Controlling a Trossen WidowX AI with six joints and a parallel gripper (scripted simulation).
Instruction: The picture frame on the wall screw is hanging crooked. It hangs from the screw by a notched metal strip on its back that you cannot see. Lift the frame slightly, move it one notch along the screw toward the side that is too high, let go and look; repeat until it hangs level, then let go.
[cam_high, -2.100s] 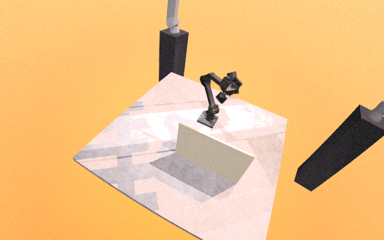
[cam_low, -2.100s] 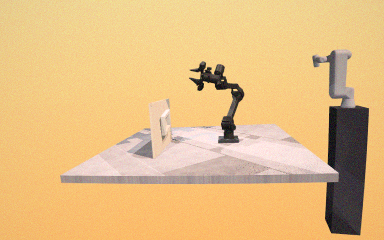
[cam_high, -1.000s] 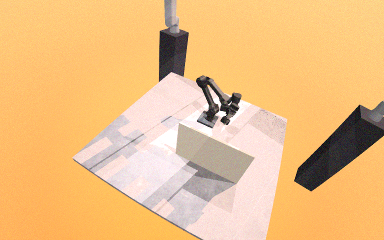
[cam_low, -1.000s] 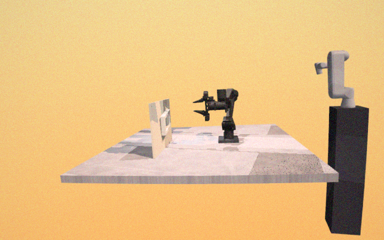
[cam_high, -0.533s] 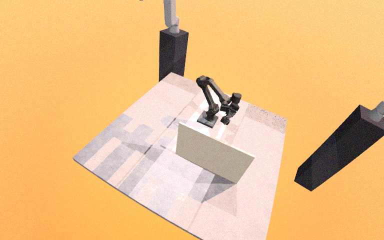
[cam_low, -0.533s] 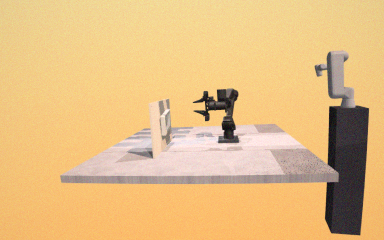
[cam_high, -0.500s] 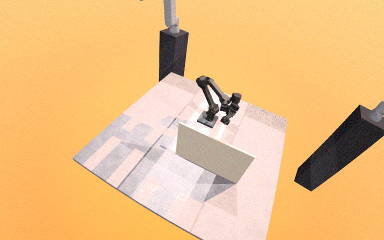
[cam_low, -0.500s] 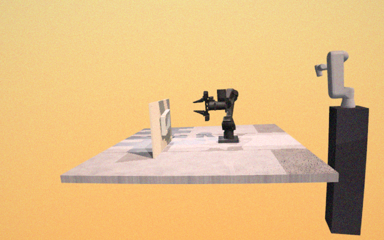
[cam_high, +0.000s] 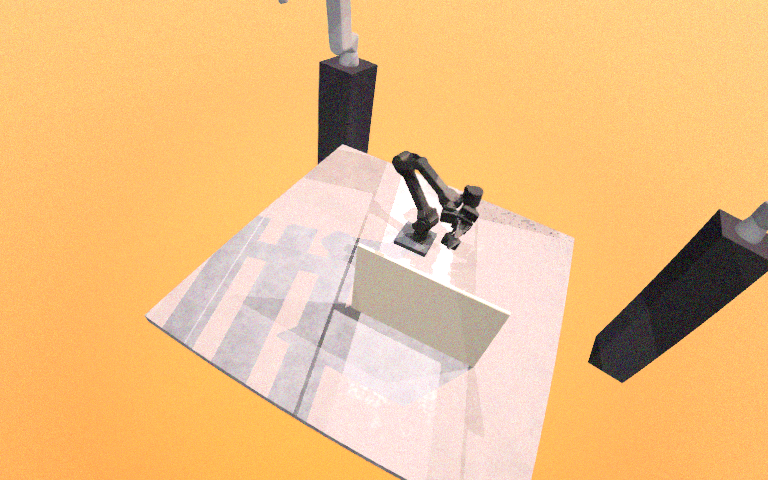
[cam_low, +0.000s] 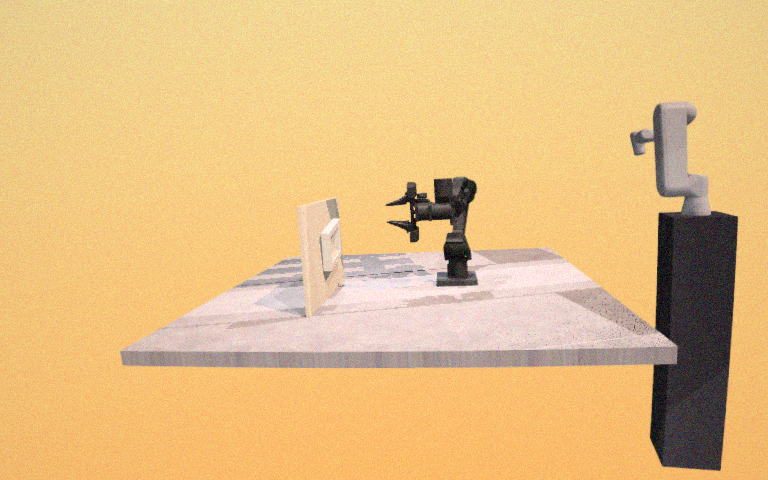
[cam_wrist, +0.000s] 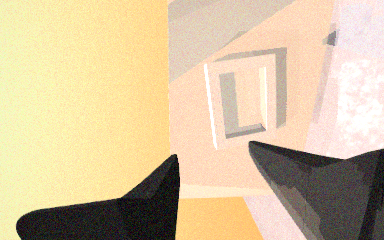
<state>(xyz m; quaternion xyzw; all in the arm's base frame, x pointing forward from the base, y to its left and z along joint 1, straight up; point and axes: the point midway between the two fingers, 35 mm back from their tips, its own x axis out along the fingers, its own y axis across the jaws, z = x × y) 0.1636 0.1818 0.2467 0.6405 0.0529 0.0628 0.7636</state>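
Now: the pale picture frame 190 mm ahead of my gripper tip, 20 mm to the left of it and 90 mm below it. Also, from my gripper tip: cream wall panel 200 mm ahead, 30 mm to the left, 110 mm below.
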